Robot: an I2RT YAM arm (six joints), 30 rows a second.
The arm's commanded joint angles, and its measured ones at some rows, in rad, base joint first. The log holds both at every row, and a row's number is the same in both.
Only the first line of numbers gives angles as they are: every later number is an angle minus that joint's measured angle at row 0.
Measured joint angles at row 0:
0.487 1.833 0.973 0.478 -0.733 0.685
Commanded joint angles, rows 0 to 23:
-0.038 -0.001 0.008 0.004 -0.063 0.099
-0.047 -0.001 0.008 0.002 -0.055 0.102
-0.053 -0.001 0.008 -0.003 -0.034 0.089
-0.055 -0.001 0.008 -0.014 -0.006 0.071
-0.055 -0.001 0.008 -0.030 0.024 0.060
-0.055 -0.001 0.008 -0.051 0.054 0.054
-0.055 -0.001 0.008 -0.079 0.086 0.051
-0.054 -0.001 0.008 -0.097 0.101 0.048
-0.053 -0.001 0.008 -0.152 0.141 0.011
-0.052 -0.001 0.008 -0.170 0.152 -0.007
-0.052 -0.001 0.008 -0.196 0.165 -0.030
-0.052 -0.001 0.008 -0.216 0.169 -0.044
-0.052 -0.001 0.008 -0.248 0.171 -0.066
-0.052 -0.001 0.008 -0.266 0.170 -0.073
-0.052 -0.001 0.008 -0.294 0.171 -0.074
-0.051 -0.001 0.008 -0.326 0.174 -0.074
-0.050 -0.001 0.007 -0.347 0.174 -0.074
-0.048 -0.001 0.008 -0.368 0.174 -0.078
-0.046 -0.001 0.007 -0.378 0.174 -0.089
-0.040 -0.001 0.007 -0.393 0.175 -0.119
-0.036 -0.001 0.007 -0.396 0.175 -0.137
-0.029 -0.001 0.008 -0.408 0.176 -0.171
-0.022 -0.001 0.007 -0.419 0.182 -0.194
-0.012 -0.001 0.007 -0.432 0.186 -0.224
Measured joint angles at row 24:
-0.040 0.001 0.002 -0.409 0.169 -0.109
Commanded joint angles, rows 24 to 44:
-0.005 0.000 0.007 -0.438 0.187 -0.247
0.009 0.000 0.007 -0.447 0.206 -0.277
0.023 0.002 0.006 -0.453 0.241 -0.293
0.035 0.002 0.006 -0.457 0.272 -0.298
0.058 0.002 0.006 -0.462 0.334 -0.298
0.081 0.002 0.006 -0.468 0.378 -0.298
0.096 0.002 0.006 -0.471 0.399 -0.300
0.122 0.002 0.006 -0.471 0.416 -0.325
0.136 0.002 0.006 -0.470 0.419 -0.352
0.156 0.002 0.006 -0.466 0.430 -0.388
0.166 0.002 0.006 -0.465 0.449 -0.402
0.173 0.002 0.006 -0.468 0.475 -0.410
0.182 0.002 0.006 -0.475 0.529 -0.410
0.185 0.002 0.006 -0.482 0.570 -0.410
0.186 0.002 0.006 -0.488 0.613 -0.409
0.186 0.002 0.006 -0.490 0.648 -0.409
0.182 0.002 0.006 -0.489 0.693 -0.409
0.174 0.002 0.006 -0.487 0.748 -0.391
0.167 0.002 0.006 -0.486 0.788 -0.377
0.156 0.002 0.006 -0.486 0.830 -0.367
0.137 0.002 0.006 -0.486 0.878 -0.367
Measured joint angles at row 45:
0.176 0.001 0.002 -0.488 0.665 -0.382
